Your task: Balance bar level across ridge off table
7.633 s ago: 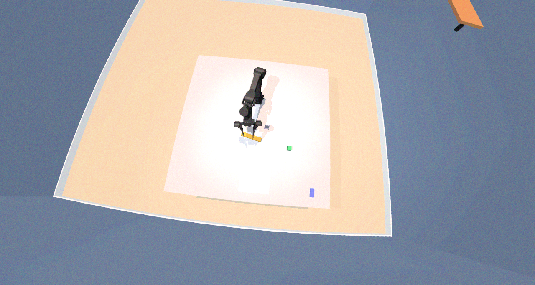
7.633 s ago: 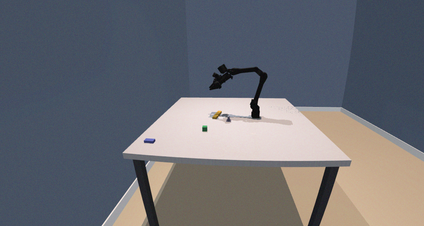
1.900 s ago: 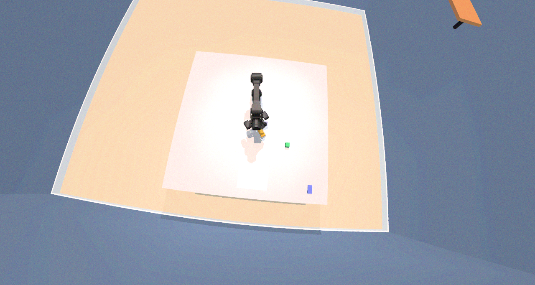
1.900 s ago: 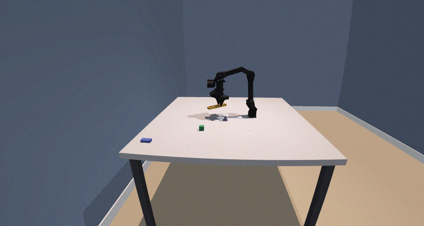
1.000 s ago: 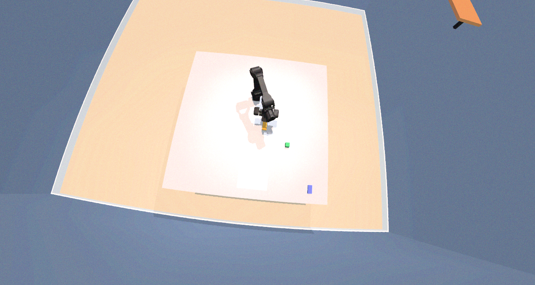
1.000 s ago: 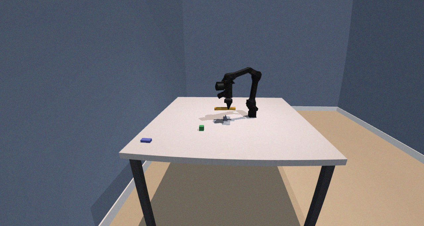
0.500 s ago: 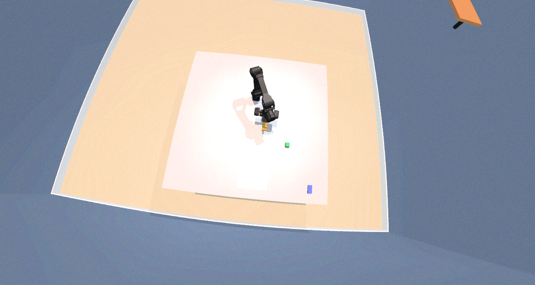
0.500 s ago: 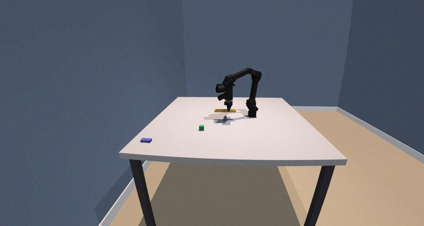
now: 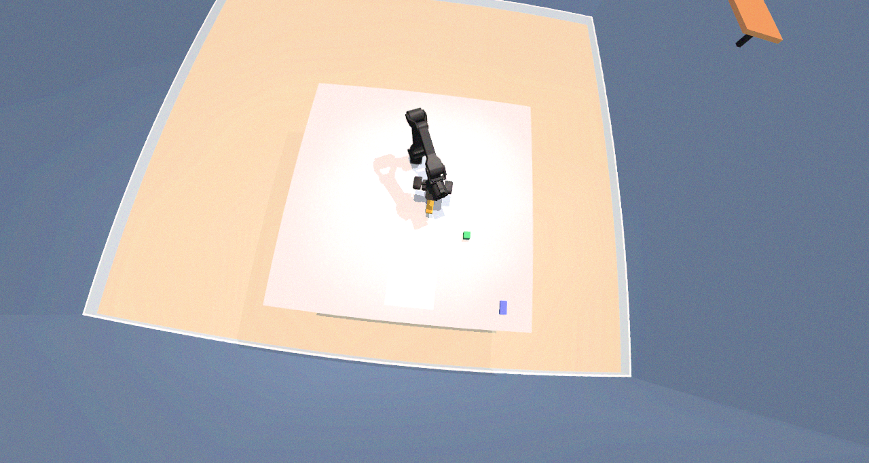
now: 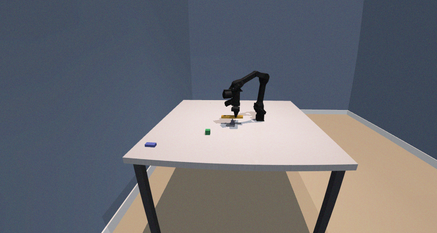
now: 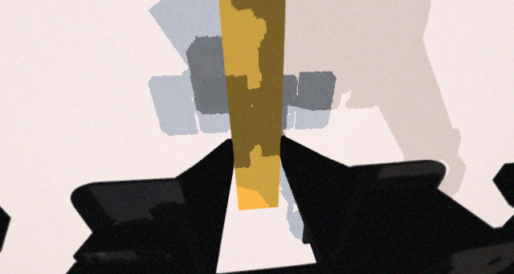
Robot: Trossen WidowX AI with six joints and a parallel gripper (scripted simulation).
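Now: gripper tip 30 mm short of the yellow bar. Also, from my gripper tip: green cube: 200 mm to the left, 200 mm ahead, 50 mm below; then flat blue block: 530 mm ahead, 400 mm to the left, 50 mm below.
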